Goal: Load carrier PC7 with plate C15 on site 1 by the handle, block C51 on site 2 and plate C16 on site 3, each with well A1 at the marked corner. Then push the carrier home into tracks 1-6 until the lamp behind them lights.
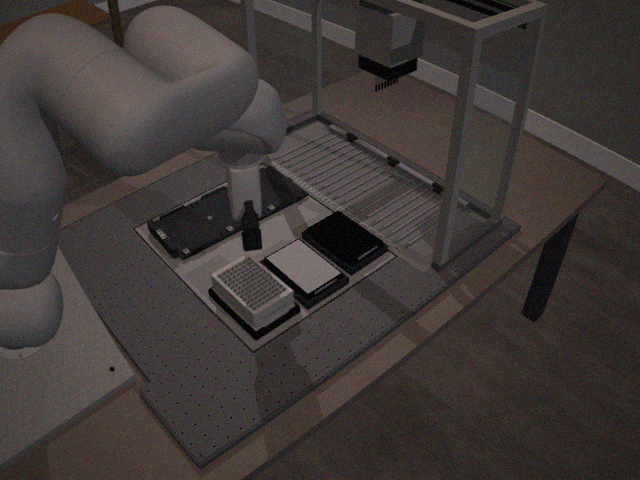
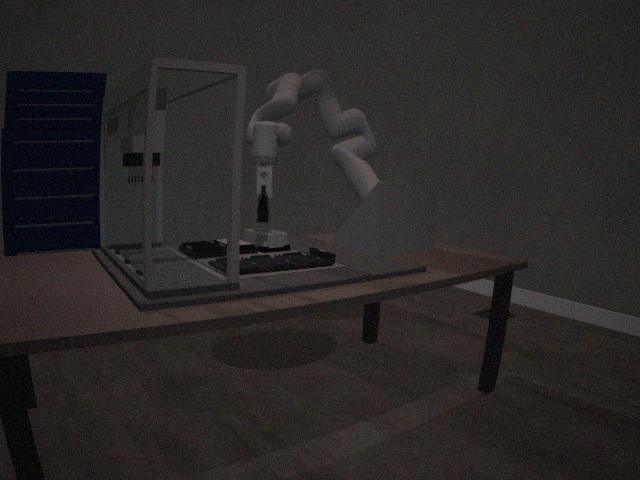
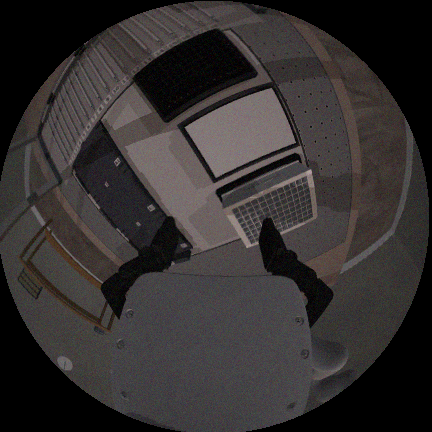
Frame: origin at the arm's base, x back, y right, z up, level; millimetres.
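Seen in the pictures: gripper, between the fingertips: (image 1: 249,231) (image 2: 262,220) (image 3: 218,228); arm's base, origin of its link: (image 2: 381,209).
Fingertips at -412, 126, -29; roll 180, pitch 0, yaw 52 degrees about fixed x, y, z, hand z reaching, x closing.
Observation:
Offsets run from my fingertips to a thing's middle, as dx, dy, dz. "*": to the spot under its first point. Level surfaces: height alone.
The long dark carrier {-93, -162, -83} (image 1: 199,223) (image 2: 279,262) (image 3: 120,185) lies in front of the low-numbered tracks, with small white labels and no labware on it. A tall light block with a grid of wells {* +54, +56, -52} (image 1: 253,284) (image 2: 266,238) (image 3: 277,205) stands in the nearest black holder. A plate with a plain white top {-51, +78, -79} (image 1: 306,264) (image 3: 242,132) is in the middle one. A black plate {-165, +85, -79} (image 1: 343,237) (image 3: 197,75) is nearest the tracks. Their code labels are not readable. My gripper (image 1: 252,246) (image 2: 263,220) (image 3: 218,228) is open and empty, above the area between carrier and block, turned relative to both.
Ribbed tracks (image 1: 356,180) lie behind the light mat {dz -98} (image 1: 196,273), with small dark parts along their far edge. A gantry frame (image 1: 457,155) (image 2: 237,180) stands over the tracks and carries a pipetting head {-406, +4, +250} (image 1: 390,43). The perforated deck {dz -98} (image 1: 206,382) surrounds the mat.

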